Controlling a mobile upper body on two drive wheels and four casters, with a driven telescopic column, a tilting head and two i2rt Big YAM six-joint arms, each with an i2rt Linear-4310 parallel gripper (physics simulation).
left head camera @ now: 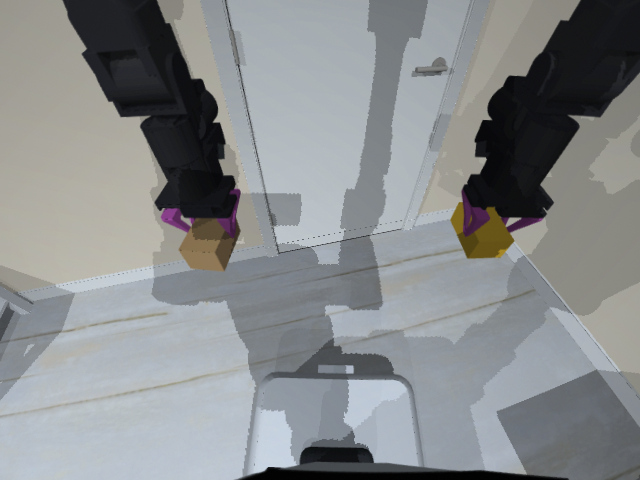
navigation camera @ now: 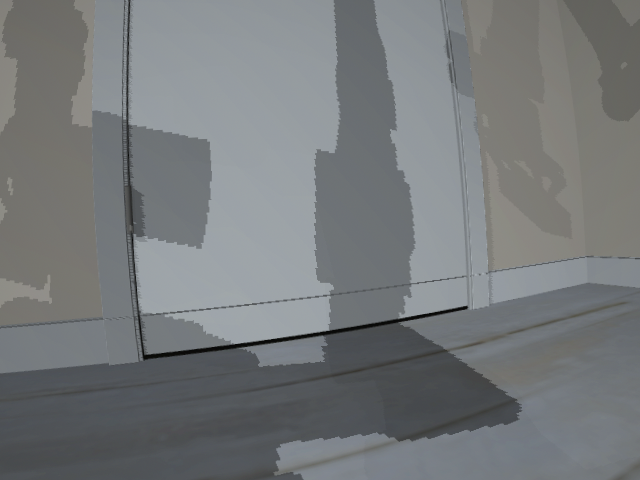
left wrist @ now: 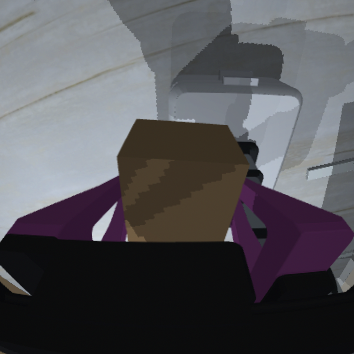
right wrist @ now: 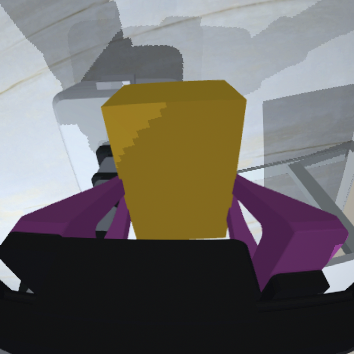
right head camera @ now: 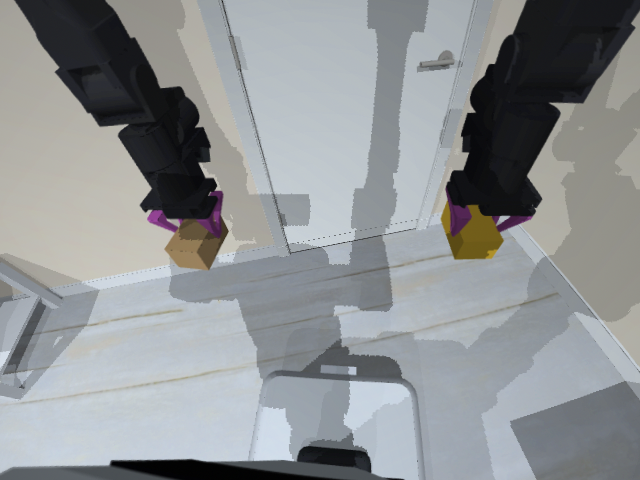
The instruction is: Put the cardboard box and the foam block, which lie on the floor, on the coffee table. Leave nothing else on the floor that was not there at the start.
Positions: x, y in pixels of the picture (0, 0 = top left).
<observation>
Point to a brown cardboard box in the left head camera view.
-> At 207, 246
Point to a white door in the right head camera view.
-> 347, 121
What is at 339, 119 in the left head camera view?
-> A white door.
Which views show my left gripper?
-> The left head camera view, the left wrist view and the right head camera view only.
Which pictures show my right gripper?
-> The left head camera view, the right wrist view and the right head camera view only.
</observation>
